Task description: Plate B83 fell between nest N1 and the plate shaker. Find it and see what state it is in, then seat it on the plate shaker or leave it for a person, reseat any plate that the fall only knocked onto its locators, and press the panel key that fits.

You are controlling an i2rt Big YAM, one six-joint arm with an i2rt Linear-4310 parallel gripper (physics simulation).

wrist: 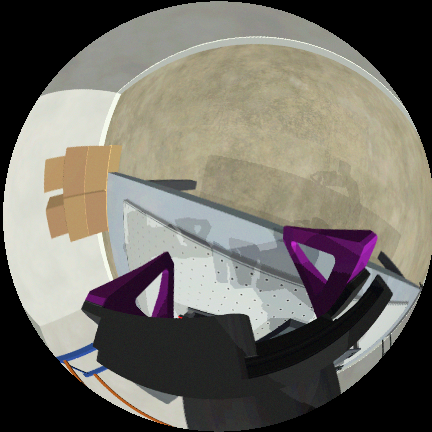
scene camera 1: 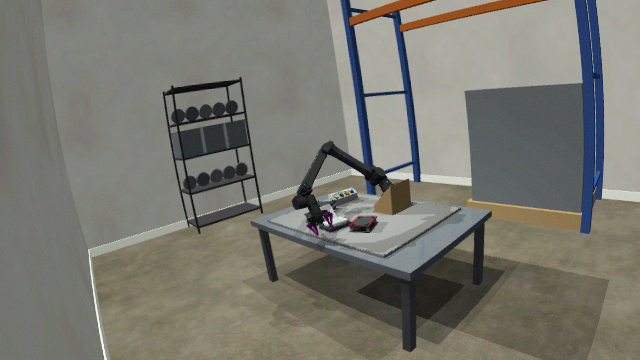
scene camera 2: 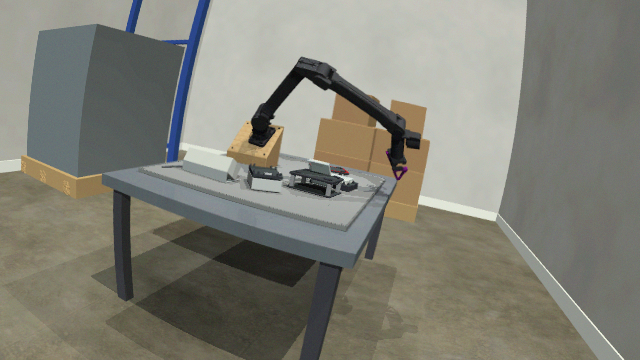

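My gripper is open and empty, with purple fingers, above the mat's edge beside a dark nest that holds a white plate. A pale plate is tilted on a black deck on posts. A white box with a black clamped top, perhaps the shaker, stands beside it. A red-edged dark holder lies nearby. The key panel has coloured keys. I cannot tell which plate is B83; labels are unreadable. The wrist body hides most objects in the wrist view.
The perforated mat lies on the grey table. The arm's wooden base block stands at one edge. Cartons stand beyond the table.
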